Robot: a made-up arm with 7 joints.
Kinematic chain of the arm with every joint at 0, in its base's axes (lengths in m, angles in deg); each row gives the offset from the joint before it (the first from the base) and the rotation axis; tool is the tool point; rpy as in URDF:
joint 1: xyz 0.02 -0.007 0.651 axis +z
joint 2: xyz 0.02 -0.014 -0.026 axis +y
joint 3: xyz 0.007 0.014 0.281 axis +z
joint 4: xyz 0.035 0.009 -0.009 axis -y
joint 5: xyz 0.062 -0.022 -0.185 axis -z
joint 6: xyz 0.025 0 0.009 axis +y
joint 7: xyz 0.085 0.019 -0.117 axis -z
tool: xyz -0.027 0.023 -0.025 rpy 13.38 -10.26 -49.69
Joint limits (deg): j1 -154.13..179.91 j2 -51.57..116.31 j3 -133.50..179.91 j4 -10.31..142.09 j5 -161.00..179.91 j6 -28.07..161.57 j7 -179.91..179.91
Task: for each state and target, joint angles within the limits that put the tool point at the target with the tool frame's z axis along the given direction. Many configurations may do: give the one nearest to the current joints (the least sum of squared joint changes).
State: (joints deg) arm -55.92 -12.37 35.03 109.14 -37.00 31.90 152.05
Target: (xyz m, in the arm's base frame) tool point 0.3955 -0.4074 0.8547 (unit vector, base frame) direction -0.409 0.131 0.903
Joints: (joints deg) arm -70.39 31.02 38.30 104.16 -4.59 38.94 164.47
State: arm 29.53 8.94 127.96 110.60 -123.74 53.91 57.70
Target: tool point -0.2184 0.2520 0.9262 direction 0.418 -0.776 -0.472
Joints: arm 26.70 8.06 125.73 86.88 -118.80 50.68 56.25
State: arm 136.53 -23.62 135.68 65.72 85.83 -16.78 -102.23
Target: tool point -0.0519 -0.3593 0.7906 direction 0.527 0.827 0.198
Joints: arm 151.73 -49.28 113.34 60.40 81.59 -28.07 -113.62
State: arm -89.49 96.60 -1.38 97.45 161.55 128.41 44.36
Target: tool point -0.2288 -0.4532 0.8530 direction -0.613 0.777 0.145
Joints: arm -112.44 52.35 -54.79 115.39 131.54 119.80 48.00
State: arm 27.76 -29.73 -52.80 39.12 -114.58 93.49 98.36
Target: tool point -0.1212 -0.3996 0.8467 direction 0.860 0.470 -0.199
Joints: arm 11.17 -49.30 -66.82 78.16 -130.59 93.10 99.86
